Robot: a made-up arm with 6 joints.
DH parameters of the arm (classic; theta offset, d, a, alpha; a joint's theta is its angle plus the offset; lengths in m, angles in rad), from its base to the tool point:
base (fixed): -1.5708 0.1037 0 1.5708
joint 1: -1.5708 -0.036 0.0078 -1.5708
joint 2: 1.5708 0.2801 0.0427 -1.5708
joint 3: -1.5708 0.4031 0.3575 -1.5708
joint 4: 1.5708 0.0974 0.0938 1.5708
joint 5: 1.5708 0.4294 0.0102 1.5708
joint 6: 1.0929 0 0.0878 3.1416
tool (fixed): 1.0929 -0.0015 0 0
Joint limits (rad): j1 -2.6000..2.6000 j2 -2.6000..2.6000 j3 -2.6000..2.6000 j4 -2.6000..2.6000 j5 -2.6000..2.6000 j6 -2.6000..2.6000
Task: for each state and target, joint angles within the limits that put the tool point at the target. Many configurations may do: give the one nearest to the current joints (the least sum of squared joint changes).
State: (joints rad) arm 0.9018 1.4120 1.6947 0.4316 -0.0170 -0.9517
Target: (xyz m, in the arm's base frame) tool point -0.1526 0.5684 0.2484
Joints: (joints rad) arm 1.0035 1.7193 1.9999 0.5188 -0.0179 -1.0250
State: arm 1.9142 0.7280 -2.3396 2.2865 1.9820 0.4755
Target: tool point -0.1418 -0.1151 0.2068
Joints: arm 1.8669 0.1008 -2.5963 1.5434 1.9734 0.2675
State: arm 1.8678 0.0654 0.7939 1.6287 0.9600 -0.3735
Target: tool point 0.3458 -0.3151 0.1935
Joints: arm 1.1479 -0.4454 1.3341 1.5786 0.8645 -0.3477
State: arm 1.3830 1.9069 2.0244 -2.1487 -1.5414 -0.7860
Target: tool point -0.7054 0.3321 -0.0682
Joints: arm 2.2569 1.2385 2.1894 -2.4045 -1.2642 -1.2195
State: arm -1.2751 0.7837 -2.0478 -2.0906 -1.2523 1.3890
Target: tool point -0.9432 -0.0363 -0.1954
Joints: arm -1.3904 1.1783 -1.7188 -1.5530 -1.2772 1.1373
